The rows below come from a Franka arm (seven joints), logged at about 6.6 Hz.
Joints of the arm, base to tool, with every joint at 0 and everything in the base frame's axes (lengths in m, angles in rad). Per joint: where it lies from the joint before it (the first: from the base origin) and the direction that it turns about. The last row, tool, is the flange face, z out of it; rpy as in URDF.
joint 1: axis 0 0 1 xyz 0 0 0.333
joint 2: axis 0 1 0 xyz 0 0 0
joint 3: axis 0 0 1 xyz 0 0 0.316
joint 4: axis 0 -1 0 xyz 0.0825 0 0
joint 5: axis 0 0 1 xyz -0.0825 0 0.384
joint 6: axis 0 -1 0 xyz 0 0 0
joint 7: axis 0 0 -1 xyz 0.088 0 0
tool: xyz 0 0 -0.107 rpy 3.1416 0 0
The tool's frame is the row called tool.
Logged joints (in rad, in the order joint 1, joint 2, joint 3, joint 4, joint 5, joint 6, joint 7), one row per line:
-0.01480, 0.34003, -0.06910, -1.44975, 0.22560, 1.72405, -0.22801
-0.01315, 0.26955, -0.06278, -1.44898, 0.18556, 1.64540, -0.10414
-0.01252, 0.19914, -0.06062, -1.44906, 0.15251, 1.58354, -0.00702
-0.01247, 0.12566, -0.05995, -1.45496, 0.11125, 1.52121, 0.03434
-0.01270, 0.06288, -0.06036, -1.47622, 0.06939, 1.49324, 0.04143
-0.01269, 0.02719, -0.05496, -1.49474, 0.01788, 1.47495, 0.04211
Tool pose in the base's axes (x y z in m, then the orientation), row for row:
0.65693, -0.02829, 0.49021, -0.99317, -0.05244, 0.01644, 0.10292
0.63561, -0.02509, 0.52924, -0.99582, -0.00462, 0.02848, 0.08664
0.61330, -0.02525, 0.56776, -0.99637, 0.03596, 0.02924, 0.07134
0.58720, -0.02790, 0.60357, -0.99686, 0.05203, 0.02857, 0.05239
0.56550, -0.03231, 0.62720, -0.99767, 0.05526, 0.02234, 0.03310
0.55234, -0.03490, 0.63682, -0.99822, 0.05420, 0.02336, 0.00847
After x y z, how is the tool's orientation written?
As a quaternion, x y z w.
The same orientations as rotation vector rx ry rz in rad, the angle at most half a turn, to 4 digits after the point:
-2.9309, -0.1548, 0.0485
-2.9668, -0.0138, 0.0849
-2.9956, 0.1081, 0.0879
-3.0314, 0.1582, 0.0869
-3.0699, 0.1700, 0.0687
-3.1192, 0.1694, 0.0730

